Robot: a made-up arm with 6 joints.
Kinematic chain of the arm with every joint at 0, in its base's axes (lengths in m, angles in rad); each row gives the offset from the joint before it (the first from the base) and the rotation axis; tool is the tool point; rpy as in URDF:
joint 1: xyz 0.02 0 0.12 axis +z
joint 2: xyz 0 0.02 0 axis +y
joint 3: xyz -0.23 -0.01 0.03 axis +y
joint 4: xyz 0.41 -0.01 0.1 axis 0.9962 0 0.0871
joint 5: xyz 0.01 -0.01 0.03 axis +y
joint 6: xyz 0.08 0 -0.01 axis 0.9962 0 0.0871
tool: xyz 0 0.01 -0.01 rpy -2.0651 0.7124 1.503
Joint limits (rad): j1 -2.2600..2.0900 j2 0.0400..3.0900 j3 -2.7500..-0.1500 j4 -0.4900..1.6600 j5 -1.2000..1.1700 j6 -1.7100..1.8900
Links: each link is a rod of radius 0.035 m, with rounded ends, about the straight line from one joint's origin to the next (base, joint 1, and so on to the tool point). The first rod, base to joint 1, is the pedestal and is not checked.
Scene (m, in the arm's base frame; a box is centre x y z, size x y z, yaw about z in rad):
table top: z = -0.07
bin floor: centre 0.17 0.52 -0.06 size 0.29 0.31 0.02 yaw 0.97
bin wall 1: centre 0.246 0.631 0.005 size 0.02 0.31 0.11 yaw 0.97
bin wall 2: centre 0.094 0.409 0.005 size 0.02 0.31 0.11 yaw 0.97
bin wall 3: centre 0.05 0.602 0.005 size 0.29 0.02 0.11 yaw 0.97
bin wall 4: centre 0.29 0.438 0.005 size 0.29 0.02 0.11 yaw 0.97
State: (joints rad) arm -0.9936 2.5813 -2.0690 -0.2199 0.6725 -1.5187
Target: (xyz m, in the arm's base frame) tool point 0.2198 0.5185 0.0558
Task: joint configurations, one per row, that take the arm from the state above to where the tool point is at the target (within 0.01 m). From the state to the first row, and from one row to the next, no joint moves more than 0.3 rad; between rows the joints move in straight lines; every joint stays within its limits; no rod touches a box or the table.
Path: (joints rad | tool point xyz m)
1: -0.7151 2.5142 -2.0152 -0.1904 0.7217 -1.5081 | 0.4889 -0.4432 0.0657
2: -0.4365 2.4472 -1.9613 -0.1609 0.7709 -1.4974 | 0.5839 -0.2920 0.0838
3: -0.1580 2.3801 -1.9075 -0.1314 0.8202 -1.4868 | 0.6316 -0.1228 0.1015
4: 0.1206 2.3130 -1.8536 -0.1019 0.8694 -1.4761 | 0.6298 0.0499 0.1188
5: 0.3991 2.2459 -1.7998 -0.0724 0.9186 -1.4655 | 0.5802 0.2119 0.1356
6: 0.6777 2.1789 -1.7459 -0.0429 0.9678 -1.4548 | 0.4887 0.3504 0.1517
7: 0.9562 2.1118 -1.6921 -0.0134 1.0171 -1.4442 | 0.3647 0.4549 0.1673
8: 1.2348 2.0447 -1.6382 0.0161 1.0663 -1.4336 | 0.2198 0.5185 0.1822
9: 1.2349 2.2488 -1.6104 0.0156 1.0031 -1.4394 | 0.2198 0.5185 0.0558

